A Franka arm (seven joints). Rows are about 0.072 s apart.
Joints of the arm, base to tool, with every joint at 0 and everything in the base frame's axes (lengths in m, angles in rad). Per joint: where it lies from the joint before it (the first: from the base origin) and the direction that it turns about. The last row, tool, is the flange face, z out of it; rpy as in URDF.
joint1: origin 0 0 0.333 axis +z
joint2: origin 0 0 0 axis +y
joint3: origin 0 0 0.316 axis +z
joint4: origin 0.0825 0 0 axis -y
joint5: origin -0.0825 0 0.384 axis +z
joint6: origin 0 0 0 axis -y
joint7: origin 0.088 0 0 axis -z
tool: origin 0 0 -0.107 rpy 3.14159 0 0
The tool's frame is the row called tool.
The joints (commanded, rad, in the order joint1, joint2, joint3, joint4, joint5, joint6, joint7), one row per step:
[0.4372, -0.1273, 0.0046, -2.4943, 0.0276, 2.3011, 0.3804]
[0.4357, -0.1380, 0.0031, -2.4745, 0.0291, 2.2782, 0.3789]
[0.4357, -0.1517, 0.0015, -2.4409, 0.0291, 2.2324, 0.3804]
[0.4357, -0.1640, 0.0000, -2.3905, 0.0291, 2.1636, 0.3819]
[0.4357, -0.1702, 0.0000, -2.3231, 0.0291, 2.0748, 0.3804]
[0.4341, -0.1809, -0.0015, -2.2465, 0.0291, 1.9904, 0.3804]
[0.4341, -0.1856, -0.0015, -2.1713, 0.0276, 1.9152, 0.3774]
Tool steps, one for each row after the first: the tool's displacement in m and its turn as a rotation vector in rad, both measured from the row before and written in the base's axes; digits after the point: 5 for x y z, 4 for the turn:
[0.00400, 0.00053, 0.01114, 0.0049, -0.0062, -0.0021]
[0.00487, 0.00168, 0.01664, 0.0015, -0.0009, -0.0021]
[0.00615, 0.00240, 0.02179, -0.0013, 0.0061, -0.0014]
[0.00685, 0.00356, 0.02550, -0.0049, 0.0144, 0.0036]
[0.00763, 0.00223, 0.03298, 0.0026, -0.0020, -0.0010]
[0.00589, 0.00289, 0.03094, 0.0018, -0.0044, 0.0056]

